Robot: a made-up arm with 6 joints. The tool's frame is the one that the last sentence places.
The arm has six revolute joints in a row. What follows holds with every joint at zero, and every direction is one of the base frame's. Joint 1 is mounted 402.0 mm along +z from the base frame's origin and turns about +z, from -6.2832 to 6.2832 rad. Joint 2 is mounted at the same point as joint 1 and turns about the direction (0, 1, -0.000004), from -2.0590 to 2.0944 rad. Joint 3 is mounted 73.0 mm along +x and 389.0 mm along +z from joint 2 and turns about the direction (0, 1, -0.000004), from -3.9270 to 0.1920 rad. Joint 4 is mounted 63.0 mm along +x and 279.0 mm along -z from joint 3 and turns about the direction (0, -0.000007, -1), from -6.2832 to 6.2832 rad. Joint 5 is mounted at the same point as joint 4 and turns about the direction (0, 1, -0.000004), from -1.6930 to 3.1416 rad. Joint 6 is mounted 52.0 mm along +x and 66.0 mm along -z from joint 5 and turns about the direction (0, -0.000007, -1), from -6.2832 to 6.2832 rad. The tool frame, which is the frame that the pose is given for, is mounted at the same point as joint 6; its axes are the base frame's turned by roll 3.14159, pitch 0.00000 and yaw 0.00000 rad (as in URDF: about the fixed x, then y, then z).
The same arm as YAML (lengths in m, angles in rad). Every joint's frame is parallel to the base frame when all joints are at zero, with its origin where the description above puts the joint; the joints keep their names.
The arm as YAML. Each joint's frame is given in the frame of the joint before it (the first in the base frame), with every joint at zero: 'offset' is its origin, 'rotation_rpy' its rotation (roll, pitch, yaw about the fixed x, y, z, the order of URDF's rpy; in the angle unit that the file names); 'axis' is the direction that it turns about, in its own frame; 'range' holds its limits. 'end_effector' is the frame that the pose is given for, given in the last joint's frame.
length_unit: m
angle_unit: rad
chain:
  - id: joint 1
    offset: [0.0, 0.0, 0.402]
    rotation_rpy: [0.0, 0.0, 0.0]
    axis: [0.0, 0.0, 1.0]
    range: [-6.2832, 6.2832]
  - id: joint 2
    offset: [0.0, 0.0, 0.0]
    rotation_rpy: [0.0, 0.0, 0.0]
    axis: [0.0, 1.0, 0.0]
    range: [-2.059, 2.0944]
  - id: joint 3
    offset: [0.073, 0.0, 0.389]
    rotation_rpy: [0.0, 0.0, 0.0]
    axis: [0.0, 1.0, 0.0]
    range: [-3.927, 0.192]
  - id: joint 4
    offset: [0.063, 0.0, -0.279]
    rotation_rpy: [0.0, 0.0, 0.0]
    axis: [0.0, 0.0, -1.0]
    range: [-6.2832, 6.2832]
  - id: joint 5
    offset: [0.0, 0.0, 0.0]
    rotation_rpy: [0.0, 0.0, 0.0]
    axis: [0.0, 1.0, 0.0]
    range: [-1.693, 3.1416]
  - id: joint 6
    offset: [0.052, 0.0, -0.066]
    rotation_rpy: [0.0, 0.0, 0.0]
    axis: [0.0, 0.0, -1.0]
    range: [-6.2832, 6.2832]
end_effector:
  offset: [0.0, 0.0, 0.0]
  rotation_rpy: [3.1416, 0.0, 0.0]

